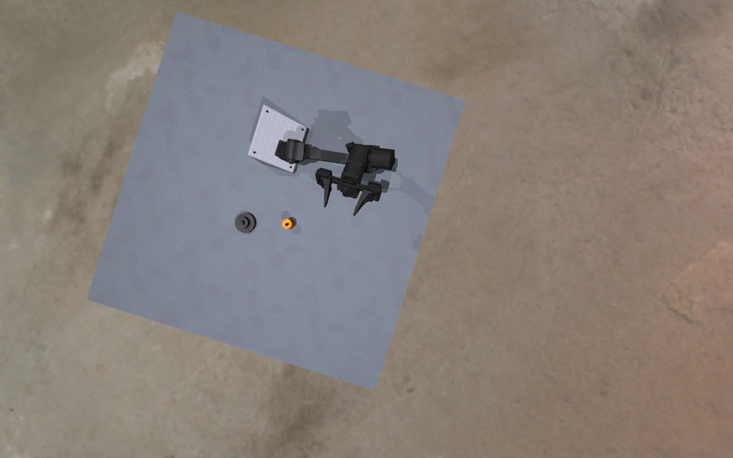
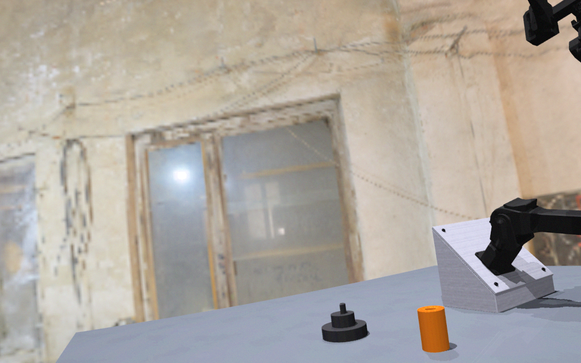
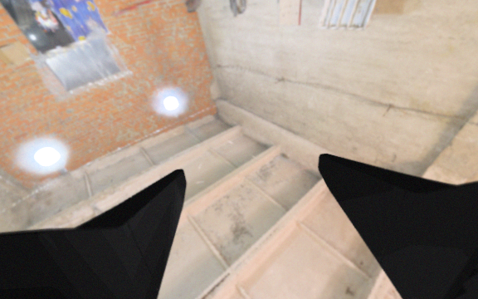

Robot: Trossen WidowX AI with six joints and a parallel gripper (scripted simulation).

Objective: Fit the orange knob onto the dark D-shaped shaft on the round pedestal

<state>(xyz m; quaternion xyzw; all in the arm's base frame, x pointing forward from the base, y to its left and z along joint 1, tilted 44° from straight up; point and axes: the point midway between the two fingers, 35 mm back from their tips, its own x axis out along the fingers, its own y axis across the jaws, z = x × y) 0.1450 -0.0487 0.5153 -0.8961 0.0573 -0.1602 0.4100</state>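
Now: gripper tip 10 cm short of the orange knob, 23 cm to the left of it and 47 cm above it. Also, from my gripper tip: dark pedestal 16 cm ahead, 41 cm to the right, 47 cm below.
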